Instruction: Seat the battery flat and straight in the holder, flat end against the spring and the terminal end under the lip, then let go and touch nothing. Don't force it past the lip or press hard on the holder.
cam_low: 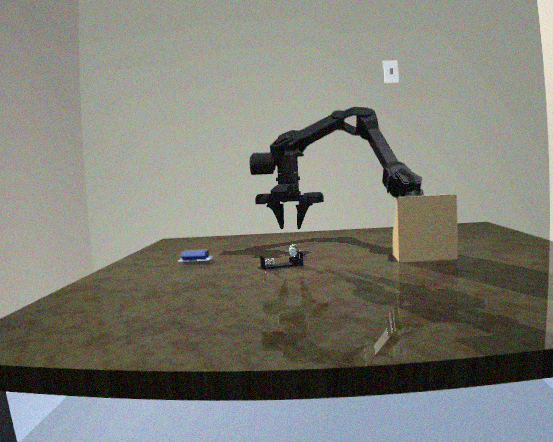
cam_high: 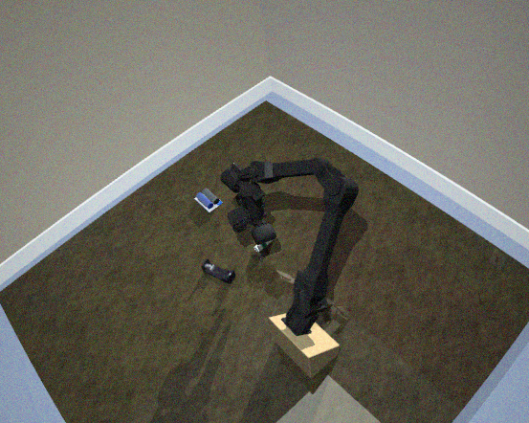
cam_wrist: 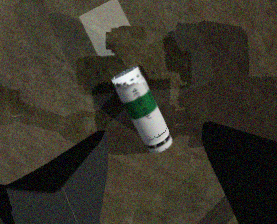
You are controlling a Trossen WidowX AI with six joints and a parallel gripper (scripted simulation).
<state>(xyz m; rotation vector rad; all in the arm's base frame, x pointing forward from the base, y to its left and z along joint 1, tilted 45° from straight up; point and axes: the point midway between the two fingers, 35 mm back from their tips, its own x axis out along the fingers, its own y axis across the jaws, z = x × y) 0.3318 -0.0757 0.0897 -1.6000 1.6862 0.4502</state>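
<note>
My gripper tip is now 60 mm above the white battery and 10 mm to the left of it.
</note>
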